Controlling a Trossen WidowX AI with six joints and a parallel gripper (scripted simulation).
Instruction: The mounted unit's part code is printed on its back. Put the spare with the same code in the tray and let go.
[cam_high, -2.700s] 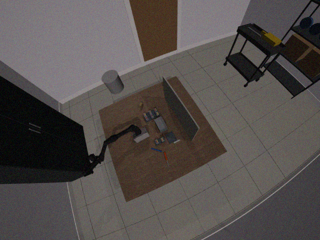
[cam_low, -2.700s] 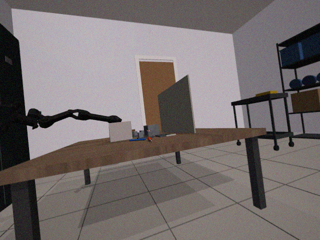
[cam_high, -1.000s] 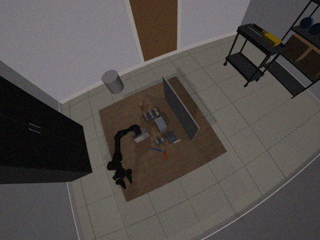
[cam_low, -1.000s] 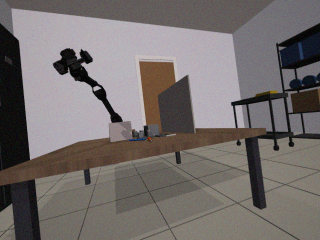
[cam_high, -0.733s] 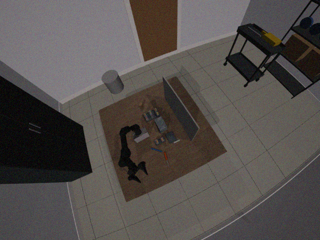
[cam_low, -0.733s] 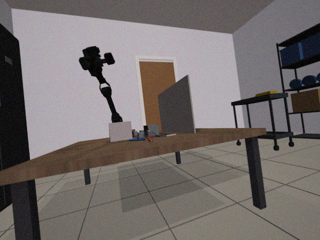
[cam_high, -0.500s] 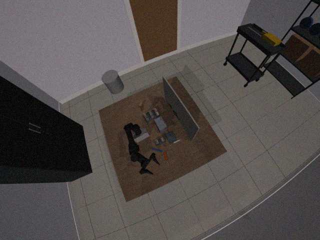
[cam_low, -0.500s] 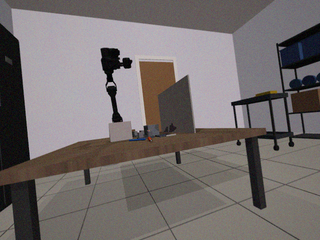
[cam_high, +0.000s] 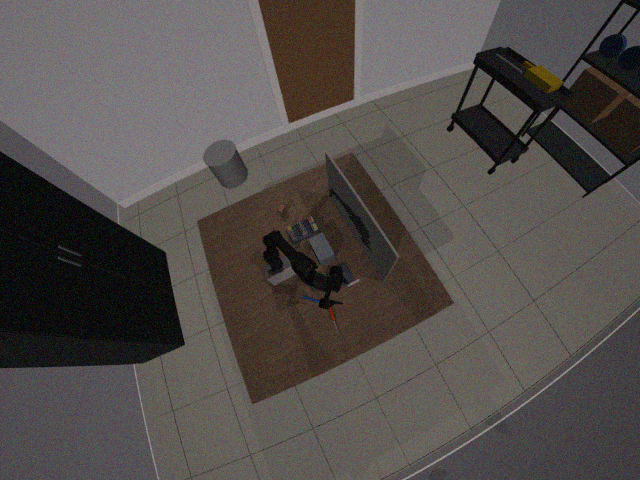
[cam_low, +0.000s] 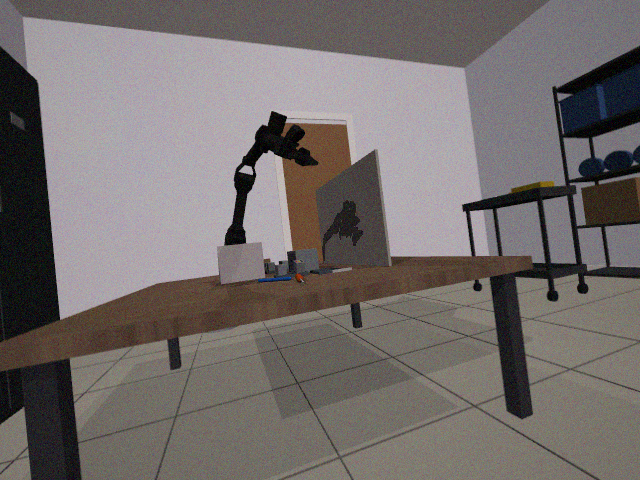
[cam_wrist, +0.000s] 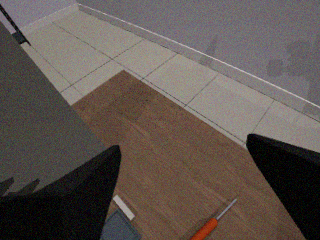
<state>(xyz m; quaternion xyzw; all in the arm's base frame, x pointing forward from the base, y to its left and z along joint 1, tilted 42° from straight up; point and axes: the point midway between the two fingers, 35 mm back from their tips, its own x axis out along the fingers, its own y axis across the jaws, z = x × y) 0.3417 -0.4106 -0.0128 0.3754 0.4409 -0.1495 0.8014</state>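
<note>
The grey spare block lies 540 mm to the left of my gripper tip, 350 mm below it and 30 mm behind it. Round my gripper tip: grey panel: 420 mm to the left, 210 mm ahead, 170 mm below; blue pen: 390 mm below, 170 mm behind, 100 mm to the left; grey tray: 390 mm below, 190 mm to the left, 40 mm ahead.
</note>
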